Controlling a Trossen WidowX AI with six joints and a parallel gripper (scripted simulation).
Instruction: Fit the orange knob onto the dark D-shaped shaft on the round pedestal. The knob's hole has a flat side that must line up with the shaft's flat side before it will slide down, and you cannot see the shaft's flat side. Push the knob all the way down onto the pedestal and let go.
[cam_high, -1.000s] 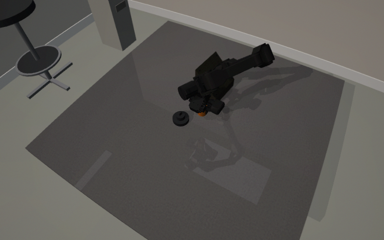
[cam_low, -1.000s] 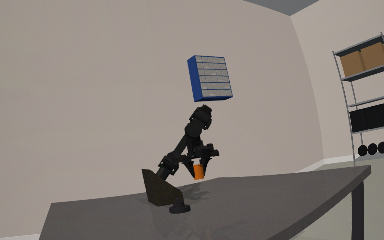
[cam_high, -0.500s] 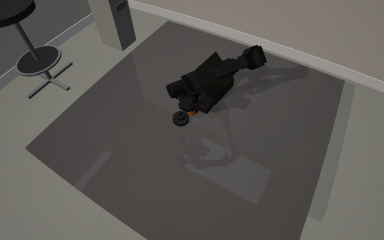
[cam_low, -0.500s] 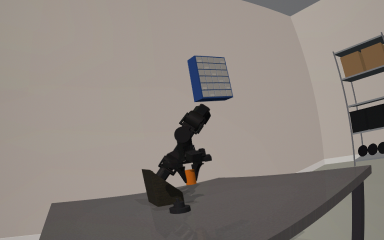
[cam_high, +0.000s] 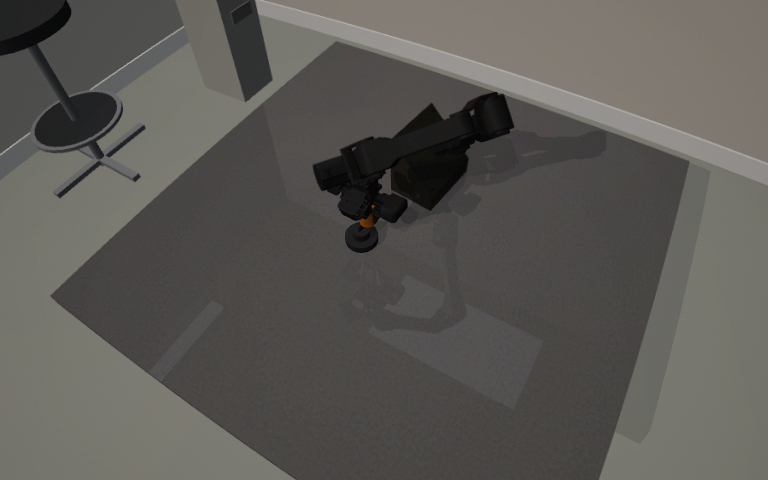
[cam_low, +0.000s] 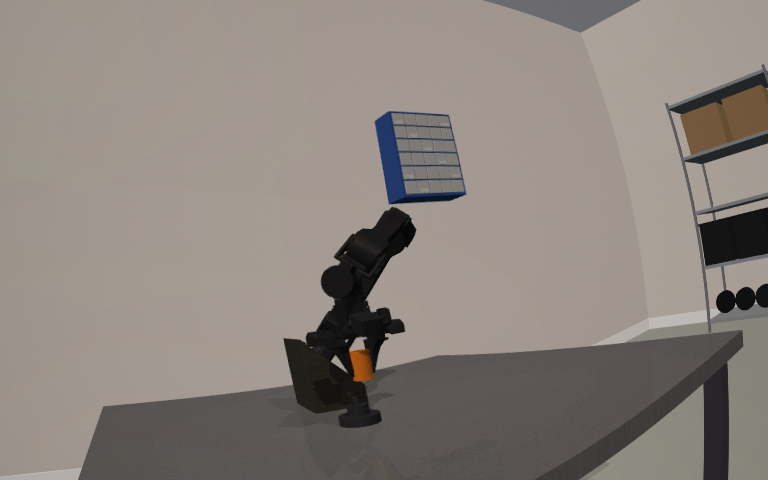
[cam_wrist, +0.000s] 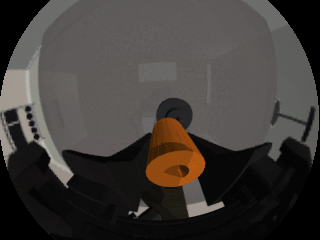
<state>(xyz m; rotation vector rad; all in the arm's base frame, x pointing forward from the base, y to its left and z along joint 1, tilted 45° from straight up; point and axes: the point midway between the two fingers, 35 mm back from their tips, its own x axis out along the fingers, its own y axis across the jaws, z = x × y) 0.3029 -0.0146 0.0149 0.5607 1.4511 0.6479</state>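
My gripper tip is 30 mm to the left of the pedestal and 70 mm above it. Round my gripper tip: orange knob 20 mm above.
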